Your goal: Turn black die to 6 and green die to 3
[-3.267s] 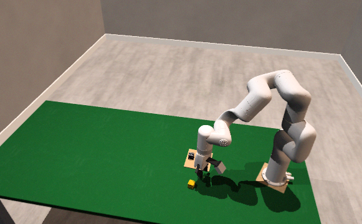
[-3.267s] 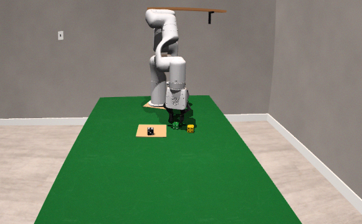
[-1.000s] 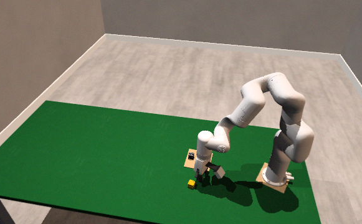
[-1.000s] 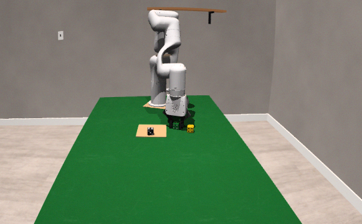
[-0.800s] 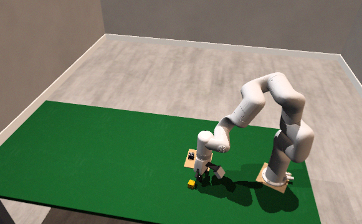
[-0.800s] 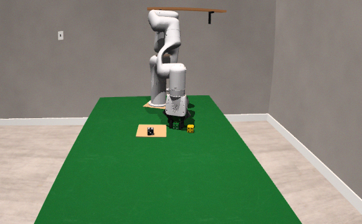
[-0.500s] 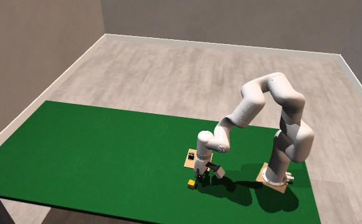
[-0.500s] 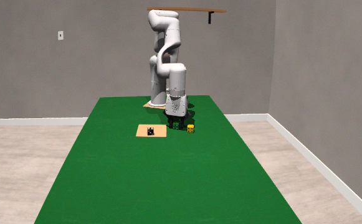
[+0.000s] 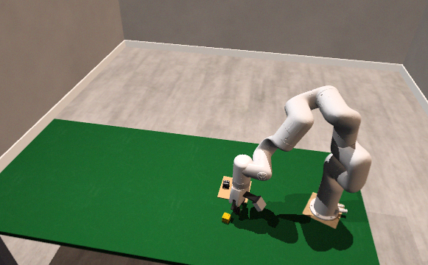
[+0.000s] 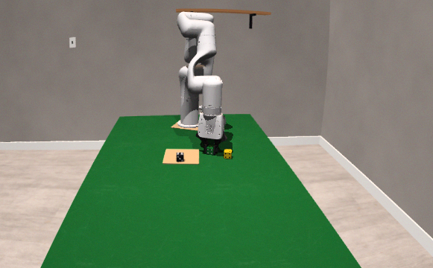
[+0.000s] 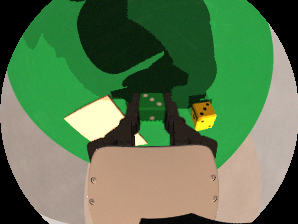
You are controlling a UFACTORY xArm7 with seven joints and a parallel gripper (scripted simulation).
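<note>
Right now the yellow die is 4 cm ahead of my hand, 7 cm to the left of it and 1 cm below it. The rest, counted from my hand: green die (1 cm below); tan mat (4 cm ahead, 12 cm to the right, 2 cm below); black die (8 cm ahead, 12 cm to the right).
</note>
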